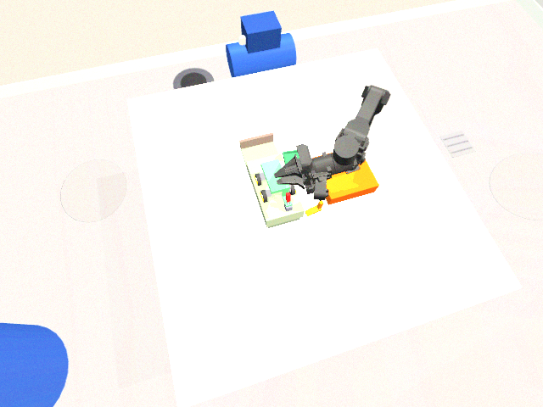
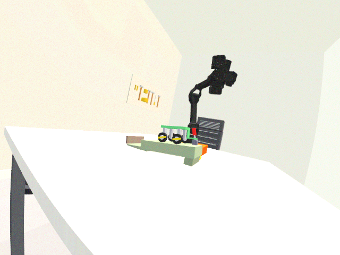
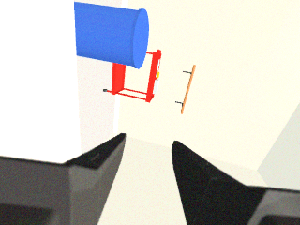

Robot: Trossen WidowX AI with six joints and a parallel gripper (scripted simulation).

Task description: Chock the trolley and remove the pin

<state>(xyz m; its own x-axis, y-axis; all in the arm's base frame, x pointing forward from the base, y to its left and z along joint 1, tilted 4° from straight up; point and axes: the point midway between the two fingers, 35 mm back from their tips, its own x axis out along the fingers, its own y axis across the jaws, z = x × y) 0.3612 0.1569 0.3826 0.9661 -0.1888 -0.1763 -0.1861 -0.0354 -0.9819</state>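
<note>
The yellow chock is 410 mm below my gripper tip, 190 mm behind it and 10 mm to the right of it. The rest, counted from my gripper tip: trolley 310 mm below, 140 mm to the right, 70 mm behind; then pale green ramp 380 mm below, 140 mm to the right, 70 mm behind; then red-headed stop pin 300 mm below, 80 mm behind, 40 mm to the right.
</note>
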